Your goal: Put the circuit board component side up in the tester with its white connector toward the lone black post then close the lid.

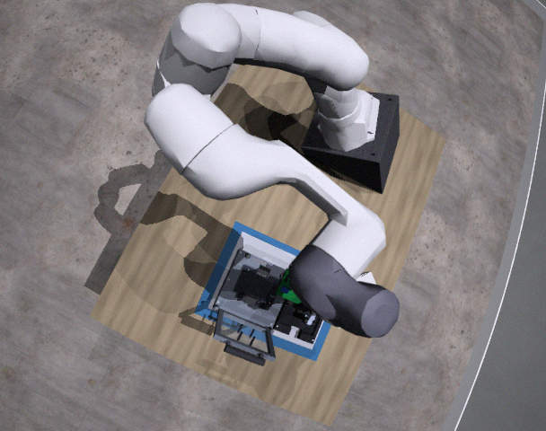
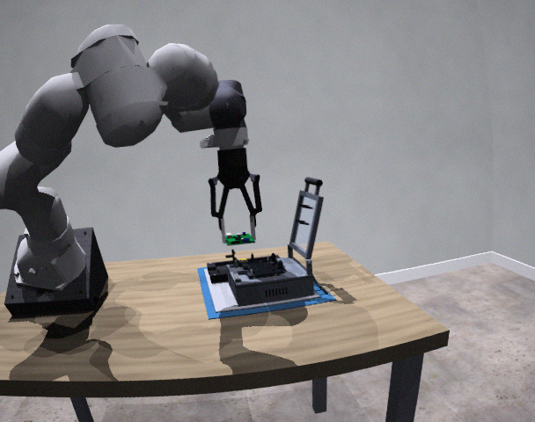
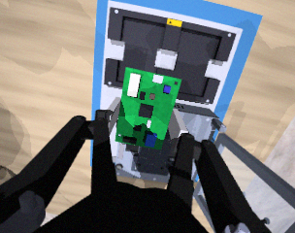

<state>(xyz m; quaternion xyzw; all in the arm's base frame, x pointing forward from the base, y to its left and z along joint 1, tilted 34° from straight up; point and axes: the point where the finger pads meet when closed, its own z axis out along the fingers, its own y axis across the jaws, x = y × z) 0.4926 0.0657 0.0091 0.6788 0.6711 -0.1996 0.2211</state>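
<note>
Right now the tester is 7 cm ahead of my hand, 6 cm to the right of it and 3 cm below it. The rest, counted from my hand: tester lid 16 cm ahead, 10 cm to the right, 4 cm above; green circuit board 2 cm below.
</note>
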